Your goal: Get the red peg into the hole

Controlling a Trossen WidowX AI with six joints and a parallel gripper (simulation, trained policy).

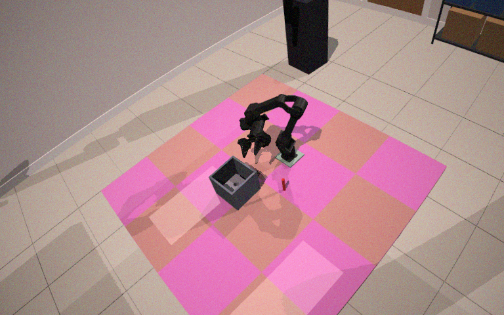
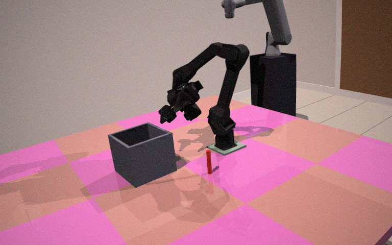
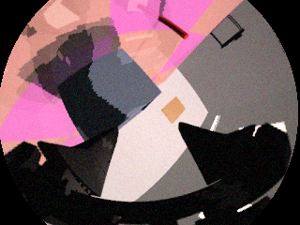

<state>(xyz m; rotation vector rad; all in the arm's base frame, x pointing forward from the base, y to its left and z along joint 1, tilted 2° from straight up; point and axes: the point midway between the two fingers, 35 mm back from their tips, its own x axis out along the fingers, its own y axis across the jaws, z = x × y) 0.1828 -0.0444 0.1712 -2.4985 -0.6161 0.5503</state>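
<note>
My gripper tip is 50 mm past the red peg, 160 mm to the right of it and 130 mm above it.
</note>
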